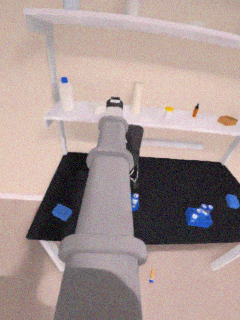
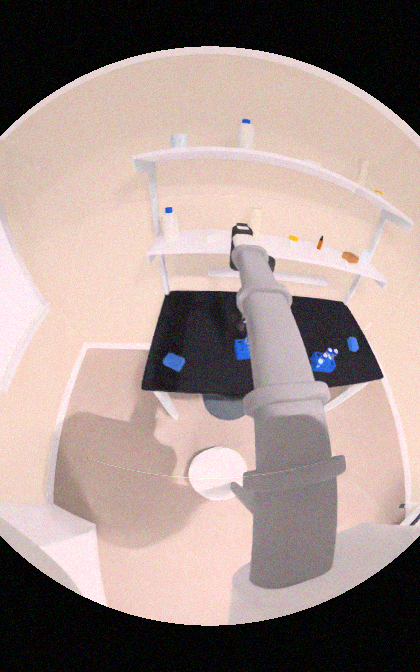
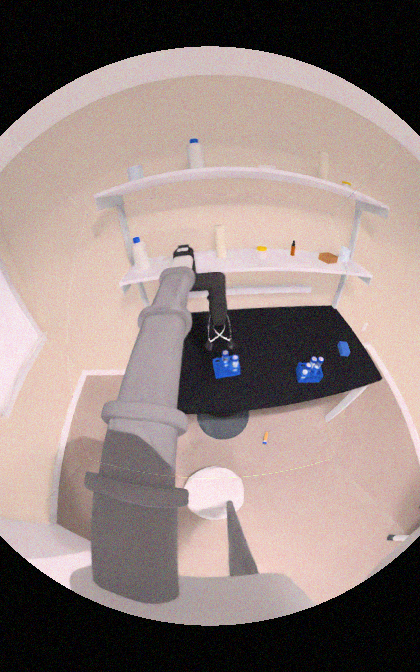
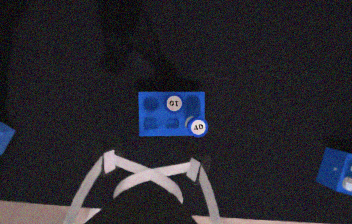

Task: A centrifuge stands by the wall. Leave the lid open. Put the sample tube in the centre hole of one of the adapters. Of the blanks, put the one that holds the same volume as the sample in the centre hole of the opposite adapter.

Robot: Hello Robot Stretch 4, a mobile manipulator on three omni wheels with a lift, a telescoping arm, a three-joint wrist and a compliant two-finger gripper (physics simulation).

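Frame: origin at the robot's base, x right, y ahead, z up, level; millimetres.
Seen in the pictures: gripper, fingertip midpoint: (image 4: 153, 152).
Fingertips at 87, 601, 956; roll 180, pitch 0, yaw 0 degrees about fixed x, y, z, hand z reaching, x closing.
Note:
Offsets run from my fingertips to a thing's top centre, as dx, dy, dz. Level surfaces: height alone.
My gripper (image 3: 220, 345) (image 4: 153, 152) is open and empty, above the black table near a blue rack @[+27, +42, -161] (image 3: 220, 373) (image 4: 145, 114). That rack holds a tube marked 10 @[+24, +62, -100] (image 4: 174, 103) and one @[+69, +27, -100] (image 4: 198, 127) whose label looks like 40. A second blue rack @[+462, -48, -161] (image 1: 204, 223) (image 3: 310, 379) (image 4: 329, 171) at the right holds several tubes with white-topped caps; their labels are too small to read. An orange tube with a blue end (image 1: 152, 275) (image 3: 265, 438) lies on the floor in front of the table. The centrifuge does not show.
Blue blocks lie on the table at left (image 1: 62, 212) (image 2: 174, 361) and right (image 1: 232, 201) (image 3: 343, 348). A shelf @[dz +236] (image 1: 170, 120) (image 3: 290, 267) with bottles runs behind, above the table. A dark round object (image 3: 223, 425) is under the front edge; a white disc (image 3: 210, 487) stands nearer.

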